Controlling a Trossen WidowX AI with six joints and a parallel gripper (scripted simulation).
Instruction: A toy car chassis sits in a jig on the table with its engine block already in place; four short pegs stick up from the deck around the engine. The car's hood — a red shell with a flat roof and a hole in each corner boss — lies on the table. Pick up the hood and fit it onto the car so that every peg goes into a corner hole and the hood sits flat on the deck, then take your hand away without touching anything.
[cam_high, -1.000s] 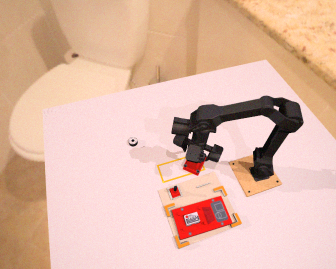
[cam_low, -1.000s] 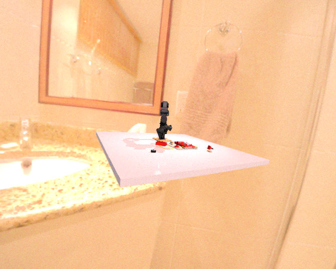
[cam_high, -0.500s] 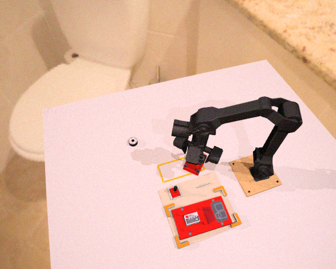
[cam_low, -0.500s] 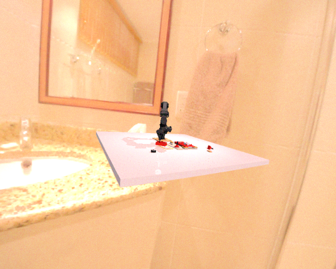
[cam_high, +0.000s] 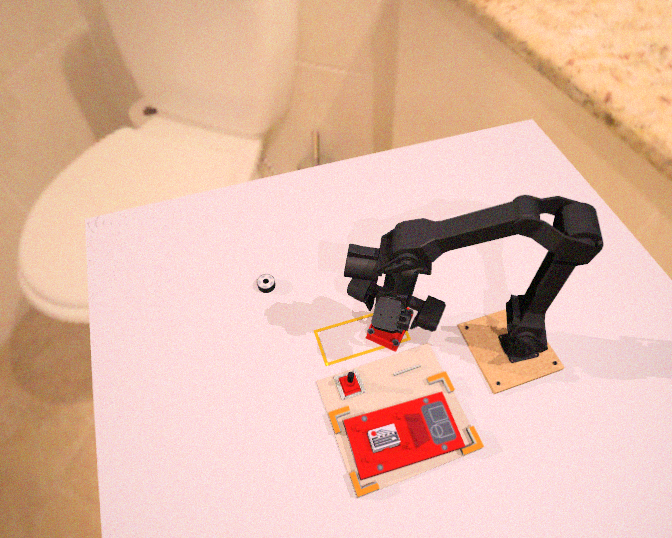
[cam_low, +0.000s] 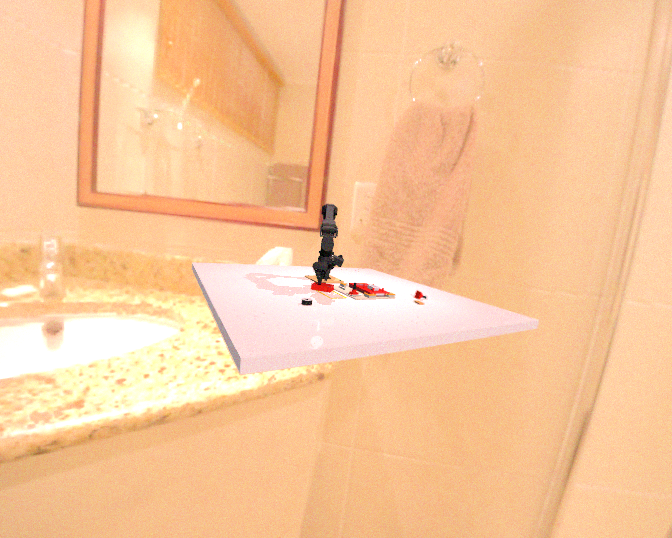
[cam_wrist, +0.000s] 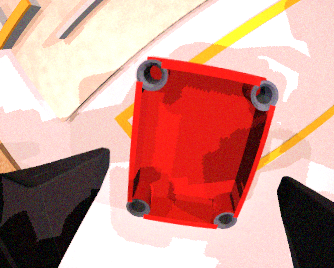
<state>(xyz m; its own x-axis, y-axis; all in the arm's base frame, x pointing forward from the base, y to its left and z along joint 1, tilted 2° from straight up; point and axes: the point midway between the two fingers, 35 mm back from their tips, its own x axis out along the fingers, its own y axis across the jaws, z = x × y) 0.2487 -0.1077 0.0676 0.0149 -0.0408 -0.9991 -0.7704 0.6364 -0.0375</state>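
My gripper tip is now 3 cm above the red hood. The rest, counted from my gripper tip: white engine block (23 cm to the left, 8 cm ahead, 1 cm below).
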